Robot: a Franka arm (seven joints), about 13 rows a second.
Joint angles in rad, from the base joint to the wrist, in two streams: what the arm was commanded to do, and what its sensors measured. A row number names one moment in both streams.
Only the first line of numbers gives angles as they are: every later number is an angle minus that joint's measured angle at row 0.
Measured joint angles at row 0: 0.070, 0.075, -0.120, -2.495, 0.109, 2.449, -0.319
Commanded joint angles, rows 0 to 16: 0.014, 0.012, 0.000, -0.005, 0.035, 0.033, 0.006; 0.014, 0.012, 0.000, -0.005, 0.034, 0.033, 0.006; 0.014, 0.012, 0.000, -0.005, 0.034, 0.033, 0.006; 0.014, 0.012, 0.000, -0.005, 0.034, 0.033, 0.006; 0.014, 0.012, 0.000, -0.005, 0.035, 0.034, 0.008; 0.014, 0.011, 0.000, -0.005, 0.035, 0.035, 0.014; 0.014, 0.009, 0.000, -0.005, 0.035, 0.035, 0.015; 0.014, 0.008, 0.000, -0.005, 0.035, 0.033, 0.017; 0.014, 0.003, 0.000, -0.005, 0.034, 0.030, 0.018; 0.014, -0.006, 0.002, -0.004, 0.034, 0.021, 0.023; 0.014, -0.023, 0.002, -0.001, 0.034, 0.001, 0.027; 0.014, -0.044, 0.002, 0.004, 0.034, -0.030, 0.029; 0.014, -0.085, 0.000, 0.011, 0.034, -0.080, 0.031; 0.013, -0.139, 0.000, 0.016, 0.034, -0.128, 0.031; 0.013, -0.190, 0.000, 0.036, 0.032, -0.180, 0.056; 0.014, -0.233, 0.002, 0.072, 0.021, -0.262, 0.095; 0.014, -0.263, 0.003, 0.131, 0.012, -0.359, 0.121
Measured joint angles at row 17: 0.011, -0.157, 0.001, 0.071, 0.022, -0.213, 0.063
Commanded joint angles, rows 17 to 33: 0.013, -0.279, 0.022, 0.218, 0.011, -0.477, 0.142; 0.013, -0.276, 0.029, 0.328, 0.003, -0.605, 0.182; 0.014, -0.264, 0.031, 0.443, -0.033, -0.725, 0.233; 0.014, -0.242, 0.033, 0.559, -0.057, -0.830, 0.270; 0.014, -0.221, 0.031, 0.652, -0.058, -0.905, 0.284; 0.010, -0.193, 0.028, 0.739, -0.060, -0.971, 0.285; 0.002, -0.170, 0.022, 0.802, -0.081, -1.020, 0.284; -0.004, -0.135, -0.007, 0.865, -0.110, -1.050, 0.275; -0.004, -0.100, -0.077, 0.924, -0.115, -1.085, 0.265; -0.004, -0.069, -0.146, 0.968, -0.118, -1.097, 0.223; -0.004, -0.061, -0.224, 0.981, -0.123, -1.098, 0.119; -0.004, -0.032, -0.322, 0.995, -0.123, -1.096, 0.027; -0.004, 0.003, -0.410, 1.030, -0.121, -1.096, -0.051; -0.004, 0.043, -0.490, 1.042, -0.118, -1.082, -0.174; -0.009, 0.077, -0.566, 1.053, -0.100, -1.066, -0.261; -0.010, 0.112, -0.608, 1.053, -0.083, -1.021, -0.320; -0.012, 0.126, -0.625, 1.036, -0.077, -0.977, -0.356
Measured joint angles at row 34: -0.019, 0.050, -0.585, 0.991, -0.104, -1.010, -0.284
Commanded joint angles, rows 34 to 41: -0.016, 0.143, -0.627, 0.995, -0.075, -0.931, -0.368; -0.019, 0.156, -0.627, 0.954, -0.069, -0.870, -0.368; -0.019, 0.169, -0.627, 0.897, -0.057, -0.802, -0.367; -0.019, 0.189, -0.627, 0.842, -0.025, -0.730, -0.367; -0.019, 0.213, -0.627, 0.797, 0.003, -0.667, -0.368; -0.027, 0.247, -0.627, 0.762, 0.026, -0.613, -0.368; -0.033, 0.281, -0.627, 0.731, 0.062, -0.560, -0.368; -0.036, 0.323, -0.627, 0.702, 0.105, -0.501, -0.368
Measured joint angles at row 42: -0.029, 0.271, -0.619, 0.742, 0.043, -0.579, -0.350
